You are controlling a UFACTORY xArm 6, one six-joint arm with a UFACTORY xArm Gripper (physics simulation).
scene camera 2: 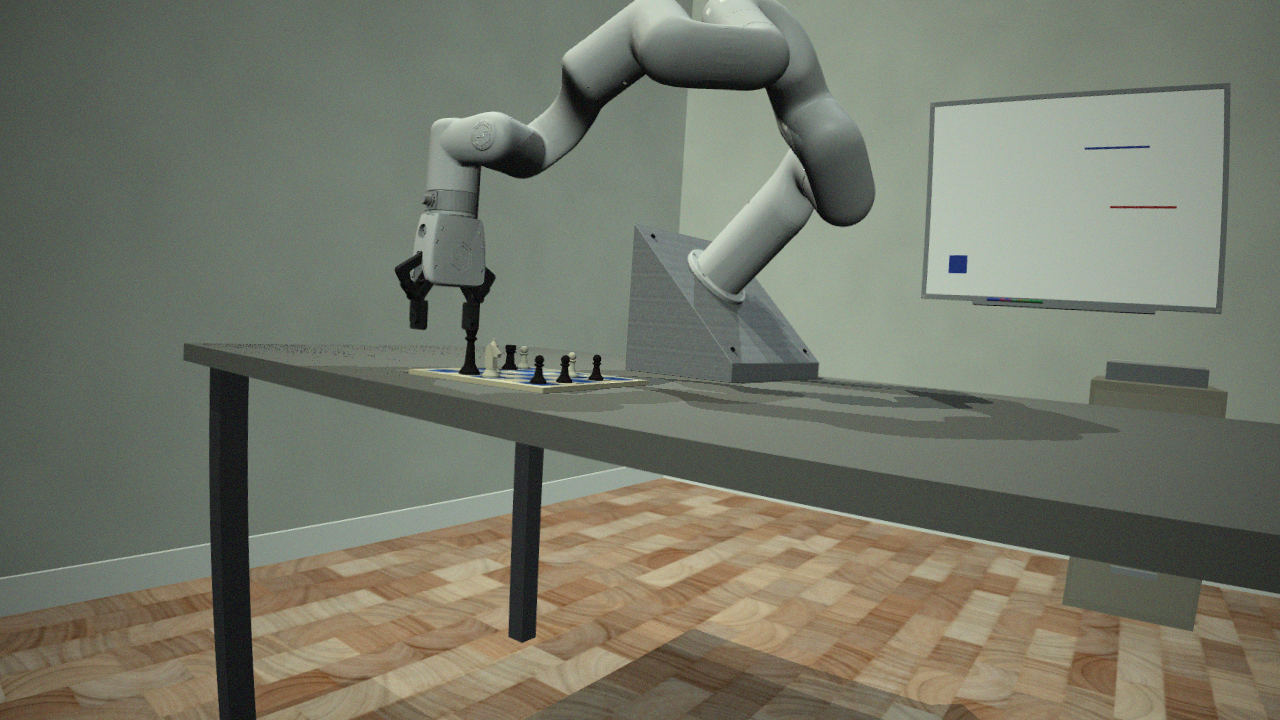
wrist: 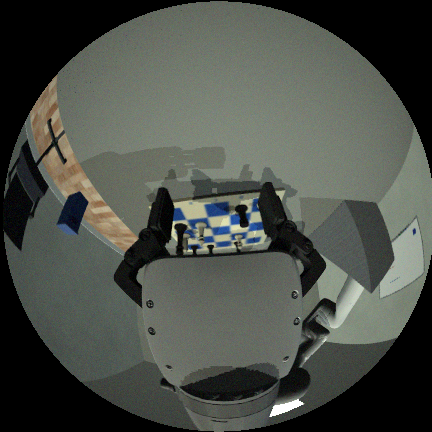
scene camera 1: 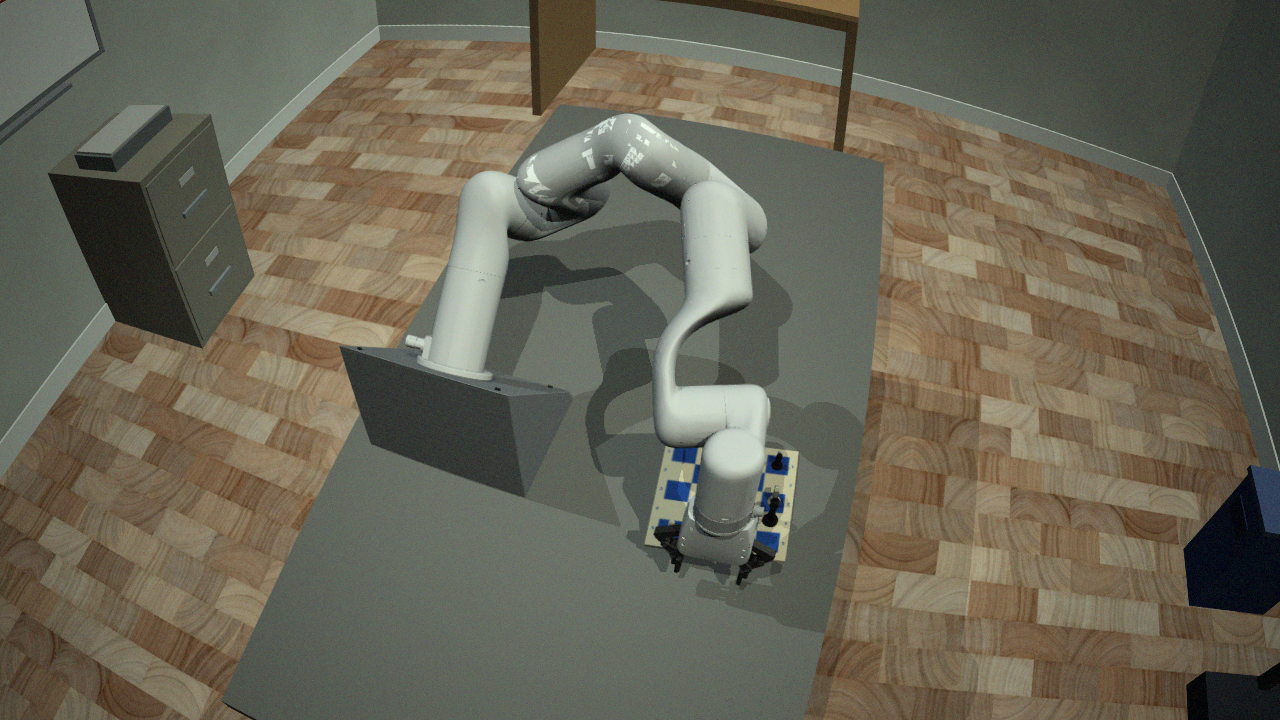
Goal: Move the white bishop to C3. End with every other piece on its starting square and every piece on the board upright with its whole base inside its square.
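Places are measured from the arm's base along level axes (x ahead, y left, z up), in metres.
Pixels of known places: gripper, between the fingertips: (scene camera 2: 444, 329) (wrist: 215, 193) (scene camera 1: 709, 571); arm's base, origin of its link: (scene camera 2: 715, 278) (wrist: 365, 259) (scene camera 1: 453, 371).
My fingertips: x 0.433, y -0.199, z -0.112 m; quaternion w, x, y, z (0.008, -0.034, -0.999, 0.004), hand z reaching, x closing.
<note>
For each thing: its top centre in the pictures, then the offset to it from my fingertips. Level surfaces: height alone.
- chessboard, centre of its top: (scene camera 2: 531, 374) (scene camera 1: 725, 497) (wrist: 220, 230) dx +0.001, dy +0.171, dz -0.048 m
- tall black king, centre of its top: (scene camera 1: 776, 498) (wrist: 178, 257) dx +0.078, dy +0.137, dz +0.015 m
- squat black piece, centre of its top: (scene camera 2: 510, 345) (wrist: 244, 225) dx -0.036, dy +0.096, dz -0.015 m
- grey table, height of its surface: dz -0.054 m
My gripper (scene camera 1: 708, 573) (scene camera 2: 443, 324) (wrist: 215, 193) is open and empty, pointing down above the front of the chessboard (scene camera 1: 793, 474) (scene camera 2: 541, 387). In the wrist view, a white piece (wrist: 201, 230) stands beside the tall black king (wrist: 180, 235); another white piece (wrist: 238, 241) stands farther right, near the palm. In scene camera 2, white pieces (scene camera 2: 524, 357) (scene camera 2: 572, 363) stand upright. Which is the bishop is too small to tell. Blue C3 (wrist: 223, 232) shows no piece. The arm covers much of the board in scene camera 1; fingers and palm hide parts in the wrist view.
A squat black piece (wrist: 242, 215) stands between the fingers' outlines in the wrist view. Black pawns (scene camera 2: 538, 369) (scene camera 2: 597, 367) stand along the board's back part. The robot's grey pedestal (scene camera 1: 447, 429) (scene camera 2: 680, 313) rises from the grey table (scene camera 1: 501, 626).
</note>
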